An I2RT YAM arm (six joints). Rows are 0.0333 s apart.
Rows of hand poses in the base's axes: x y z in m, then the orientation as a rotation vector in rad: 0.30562, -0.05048, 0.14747, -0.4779, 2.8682, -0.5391; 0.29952, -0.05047, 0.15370, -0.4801, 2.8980, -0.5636; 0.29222, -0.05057, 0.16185, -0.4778, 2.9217, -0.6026; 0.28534, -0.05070, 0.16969, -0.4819, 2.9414, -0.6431; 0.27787, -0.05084, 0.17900, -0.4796, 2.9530, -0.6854; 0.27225, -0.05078, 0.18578, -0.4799, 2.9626, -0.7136; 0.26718, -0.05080, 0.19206, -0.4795, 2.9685, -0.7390; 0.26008, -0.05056, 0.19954, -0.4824, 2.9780, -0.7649; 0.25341, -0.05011, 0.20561, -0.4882, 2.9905, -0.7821; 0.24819, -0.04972, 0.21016, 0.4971, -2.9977, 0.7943; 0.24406, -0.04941, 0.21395, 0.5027, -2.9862, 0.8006
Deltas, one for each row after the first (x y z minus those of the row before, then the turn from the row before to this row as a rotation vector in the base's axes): -0.00610, 0.00001, 0.00623, -0.0174, 0.0302, -0.0091; -0.00730, -0.00010, 0.00815, -0.0264, 0.0245, -0.0113; -0.00688, -0.00013, 0.00784, -0.0275, 0.0231, -0.0064; -0.00747, -0.00014, 0.00931, -0.0279, 0.0144, -0.0080; -0.00562, 0.00006, 0.00678, -0.0186, 0.0122, -0.0049; -0.00507, -0.00002, 0.00628, -0.0166, 0.0084, -0.0039; -0.00710, 0.00024, 0.00748, -0.0170, 0.0130, -0.0033; -0.00667, 0.00045, 0.00607, -0.0112, 0.0156, -0.0020; -0.00522, 0.00039, 0.00455, -0.0083, 0.0127, 0.0014; -0.00413, 0.00031, 0.00379, -0.0070, 0.0084, 0.0024
